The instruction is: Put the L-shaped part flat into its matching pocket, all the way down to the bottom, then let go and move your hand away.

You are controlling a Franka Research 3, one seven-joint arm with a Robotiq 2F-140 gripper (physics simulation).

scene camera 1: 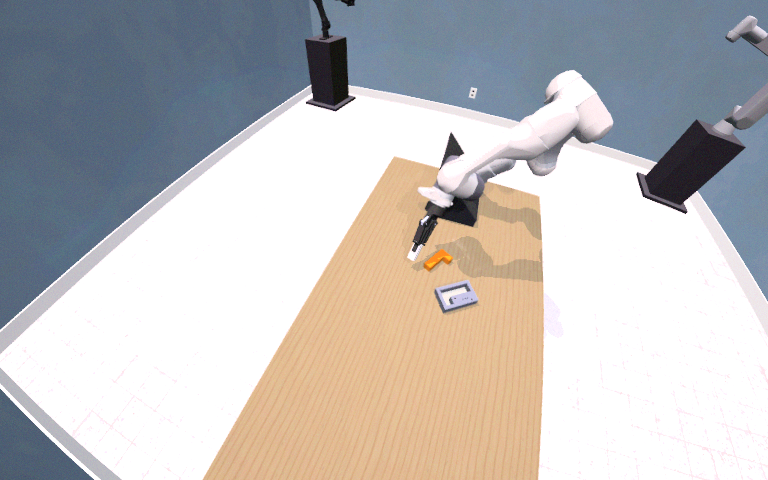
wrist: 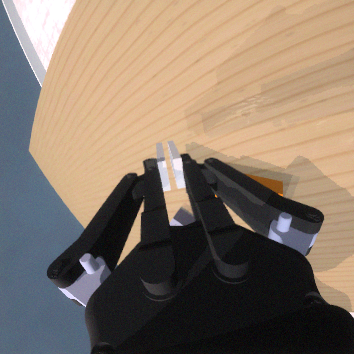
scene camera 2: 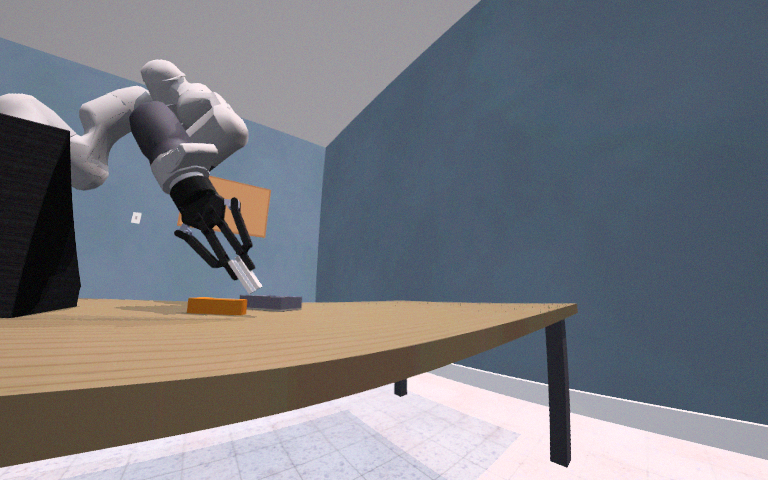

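The orange L-shaped part [scene camera 1: 436, 260] [scene camera 2: 216, 306] [wrist: 267, 184] lies flat on the table, outside the pocket; the gripper's finger hides much of it in the wrist view. The grey-blue tray [scene camera 1: 440, 302] [scene camera 2: 277, 303] with the L-shaped pocket lies flat beyond the part; a corner of it shows in the wrist view [wrist: 183, 216]. My gripper [scene camera 1: 415, 252] [scene camera 2: 245, 275] [wrist: 165, 152] is shut, its white fingertips almost together with nothing between them. It is tilted and hangs above the table, beside the orange part and not touching it.
The wooden table [scene camera 1: 396, 367] [scene camera 2: 396, 333] carries the arm's black base [scene camera 1: 465, 211] [scene camera 2: 39, 226] behind the gripper. The table's long left edge runs close to the gripper in the first scene view. Two dark pedestals [scene camera 1: 328, 70] [scene camera 1: 692, 164] with other arms stand on the floor away from the table.
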